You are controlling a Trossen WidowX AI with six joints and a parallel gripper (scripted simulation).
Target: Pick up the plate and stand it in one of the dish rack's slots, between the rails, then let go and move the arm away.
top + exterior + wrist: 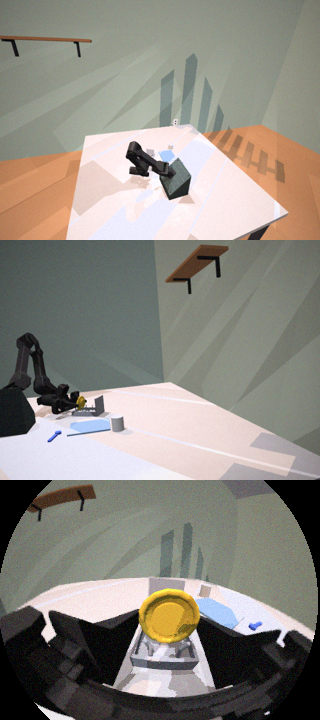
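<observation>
The yellow plate is 1 cm behind my gripper tip, 1 cm to the left of it and 1 cm below it. Also, from my gripper tip: blue spoon: 10 cm behind, 23 cm to the right, 5 cm below; then grey cup: 11 cm ahead, 28 cm to the right, 3 cm below; then grey dish rack: 2 cm ahead, 1 cm to the right, 3 cm below.
</observation>
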